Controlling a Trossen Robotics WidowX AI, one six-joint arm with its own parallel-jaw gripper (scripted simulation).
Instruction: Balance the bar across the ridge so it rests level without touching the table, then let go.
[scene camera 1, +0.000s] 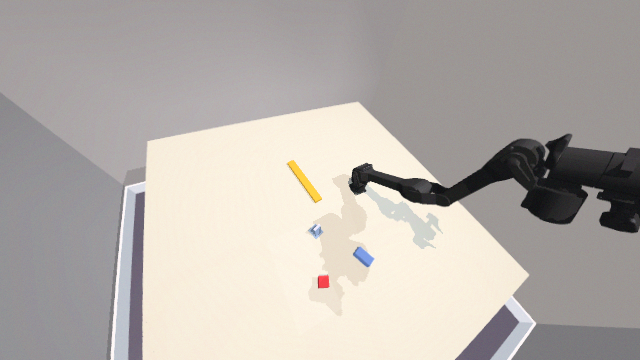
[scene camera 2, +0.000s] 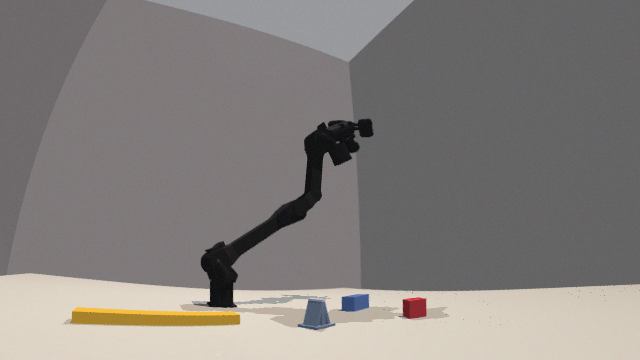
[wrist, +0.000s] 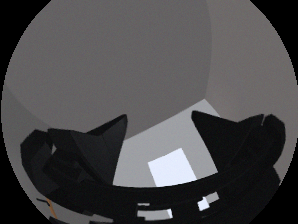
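Note:
Gripper state: my gripper (scene camera 2: 363, 123), visible also at (wrist: 160, 116), is open and holds nothing. A yellow bar (scene camera 2: 82, 315) is present; in the wrist view the bar is out of frame.

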